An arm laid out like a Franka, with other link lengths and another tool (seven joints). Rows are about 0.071 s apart.
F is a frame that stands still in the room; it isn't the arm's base.
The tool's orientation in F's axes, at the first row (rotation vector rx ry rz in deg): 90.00 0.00 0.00
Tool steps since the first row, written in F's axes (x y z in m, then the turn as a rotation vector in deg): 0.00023 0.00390 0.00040 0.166 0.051 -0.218; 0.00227 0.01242 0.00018 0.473 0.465 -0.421; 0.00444 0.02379 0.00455 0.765 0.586 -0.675; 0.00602 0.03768 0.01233 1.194 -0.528 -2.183
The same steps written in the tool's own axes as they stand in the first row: 0.00023 0.00040 -0.00390 0.166 -0.218 -0.051; 0.00227 0.00018 -0.01242 0.473 -0.421 -0.465; 0.00444 0.00455 -0.02379 0.765 -0.675 -0.586; 0.00602 0.01233 -0.03768 1.194 -2.183 0.528
